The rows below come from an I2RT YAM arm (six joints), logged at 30 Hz.
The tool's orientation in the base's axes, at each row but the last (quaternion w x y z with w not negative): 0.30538 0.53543 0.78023 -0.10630; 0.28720 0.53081 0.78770 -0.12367; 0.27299 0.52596 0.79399 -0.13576; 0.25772 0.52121 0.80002 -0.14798; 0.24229 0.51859 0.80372 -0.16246
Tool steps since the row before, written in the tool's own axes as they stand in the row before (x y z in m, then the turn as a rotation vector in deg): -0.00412 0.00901 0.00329 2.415 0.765 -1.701; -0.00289 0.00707 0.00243 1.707 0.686 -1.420; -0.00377 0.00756 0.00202 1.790 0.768 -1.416; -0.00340 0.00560 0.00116 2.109 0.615 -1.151; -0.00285 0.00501 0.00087 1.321 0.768 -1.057
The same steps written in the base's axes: 0.01030 -0.00116 0.00128 -0.508 3.008 0.043; 0.00798 -0.00056 0.00051 -0.297 2.294 0.221; 0.00858 -0.00079 0.00107 -0.246 2.389 0.176; 0.00650 -0.00085 0.00115 -0.420 2.434 -0.228; 0.00575 -0.00055 0.00082 0.012 1.853 0.132
